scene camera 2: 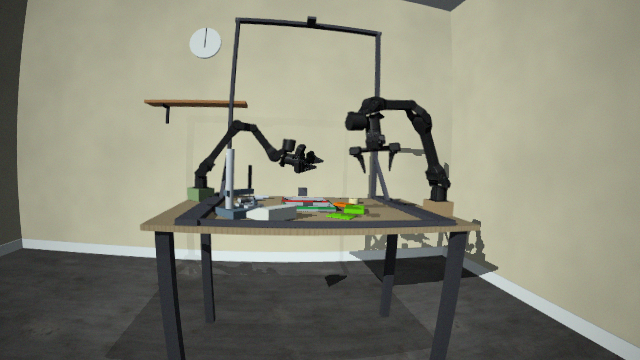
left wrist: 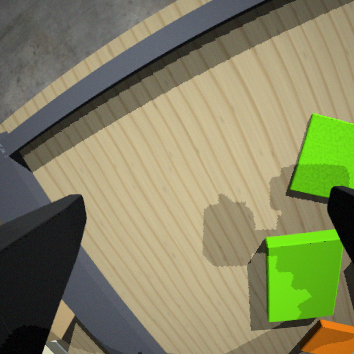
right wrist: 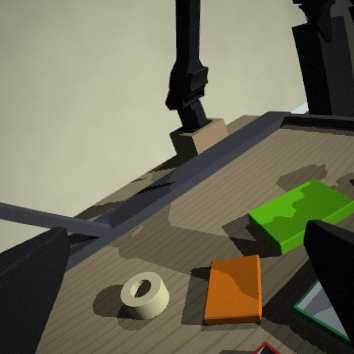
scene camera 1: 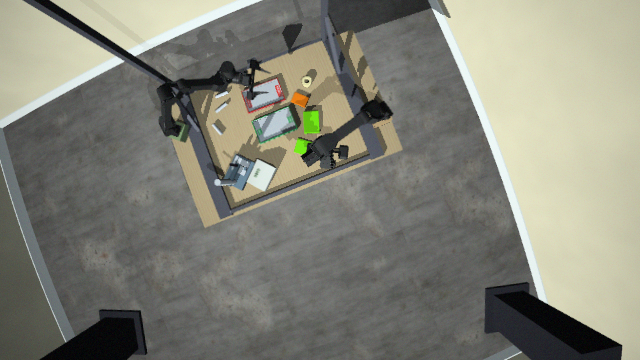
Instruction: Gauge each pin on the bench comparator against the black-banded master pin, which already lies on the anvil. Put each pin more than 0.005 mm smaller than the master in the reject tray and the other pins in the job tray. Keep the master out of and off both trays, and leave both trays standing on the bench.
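Seen in the pictures: left gripper, fingertip midpoint: (scene camera 2: 377,172) (left wrist: 209,202) (right wrist: 345,45); right gripper, fingertip midpoint: (scene camera 2: 320,164) (right wrist: 188,236) (scene camera 1: 269,83); left arm's base, link origin: (scene camera 2: 438,200) (right wrist: 194,125); right arm's base, link origin: (scene camera 2: 200,187) (scene camera 1: 174,130).
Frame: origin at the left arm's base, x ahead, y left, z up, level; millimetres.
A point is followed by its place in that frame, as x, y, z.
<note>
Three small pale pins (scene camera 1: 221,94) {770, -464, -51} (scene camera 1: 221,106) {794, -397, -48} (scene camera 1: 217,129) {864, -284, -50} lie apart on the bench near its left side in scene camera 1. The comparator (scene camera 1: 239,172) {829, -5, -26} (scene camera 2: 231,213) {868, 82, -44} stands at the bench corner; the master on its anvil is too small to make out. The red-rimmed tray (scene camera 1: 243,103) {660, -356, -47} and the green-rimmed tray (scene camera 1: 255,131) {666, -185, -47} stand side by side mid-bench. My right gripper (scene camera 1: 267,82) {482, -330, 132} (scene camera 2: 319,164) {482, -330, 132} (right wrist: 188,236) {482, -330, 132} is open and empty, above the red-rimmed tray's end. My left gripper (scene camera 1: 327,159) {346, 101, 118} (scene camera 2: 376,167) {346, 101, 118} (left wrist: 209,202) {346, 101, 118} is open and empty, high above the bench beside the green pieces.
A white box (scene camera 1: 261,175) {721, 58, -19} (scene camera 2: 272,213) {723, 133, -31} adjoins the comparator. A thick green block (scene camera 1: 311,122) {359, -110, -47} (left wrist: 305,280) {362, -108, -47} (right wrist: 300,215) {370, -128, -47}, a flat green piece (scene camera 1: 301,146) {461, -10, -62} (left wrist: 325,150) {432, 25, -62}, an orange block (scene camera 1: 300,99) {366, -256, -52} (right wrist: 234,290) {377, -262, -53} and a cream ring (scene camera 1: 303,83) {317, -330, -40} (right wrist: 154,303) {321, -335, -48} lie right of the trays in scene camera 1.
</note>
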